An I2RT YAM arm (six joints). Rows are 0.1 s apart.
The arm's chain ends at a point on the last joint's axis. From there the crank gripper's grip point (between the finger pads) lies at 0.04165 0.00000 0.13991 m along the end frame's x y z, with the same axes.
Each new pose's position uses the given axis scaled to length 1; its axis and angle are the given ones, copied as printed.
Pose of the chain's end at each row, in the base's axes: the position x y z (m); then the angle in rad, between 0 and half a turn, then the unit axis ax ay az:
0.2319 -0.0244 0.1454 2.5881 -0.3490 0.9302 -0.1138
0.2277 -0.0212 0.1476 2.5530 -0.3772 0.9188 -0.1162
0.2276 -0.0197 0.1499 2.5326 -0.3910 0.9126 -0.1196
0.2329 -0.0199 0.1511 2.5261 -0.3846 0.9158 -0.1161
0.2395 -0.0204 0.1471 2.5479 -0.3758 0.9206 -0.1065
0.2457 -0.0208 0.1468 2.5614 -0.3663 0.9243 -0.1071
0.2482 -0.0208 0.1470 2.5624 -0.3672 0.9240 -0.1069
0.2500 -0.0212 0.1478 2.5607 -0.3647 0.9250 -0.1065
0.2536 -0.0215 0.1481 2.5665 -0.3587 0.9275 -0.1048
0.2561 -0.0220 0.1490 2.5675 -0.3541 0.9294 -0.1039
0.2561 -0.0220 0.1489 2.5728 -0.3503 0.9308 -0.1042
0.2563 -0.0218 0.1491 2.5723 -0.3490 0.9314 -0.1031
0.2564 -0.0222 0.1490 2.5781 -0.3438 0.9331 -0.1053
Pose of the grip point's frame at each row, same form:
0.2846 -0.0537 0.0124 2.5881 -0.3490 0.9302 -0.1138
0.2865 -0.0484 0.0168 2.5530 -0.3772 0.9188 -0.1162
0.2900 -0.0461 0.0206 2.5326 -0.3910 0.9126 -0.1196
0.2954 -0.0453 0.0216 2.5261 -0.3846 0.9158 -0.1161
0.2980 -0.0449 0.0156 2.5479 -0.3758 0.9206 -0.1065
0.3021 -0.0465 0.0146 2.5614 -0.3663 0.9243 -0.1071
0.3045 -0.0465 0.0148 2.5624 -0.3672 0.9240 -0.1069
0.3064 -0.0467 0.0156 2.5607 -0.3647 0.9250 -0.1065
0.3088 -0.0471 0.0154 2.5665 -0.3587 0.9275 -0.1048
0.3108 -0.0475 0.0161 2.5675 -0.3541 0.9294 -0.1039
0.3100 -0.0480 0.0157 2.5728 -0.3503 0.9308 -0.1042
0.3101 -0.0475 0.0158 2.5723 -0.3490 0.9314 -0.1031
0.3094 -0.0489 0.0156 2.5781 -0.3438 0.9331 -0.1053

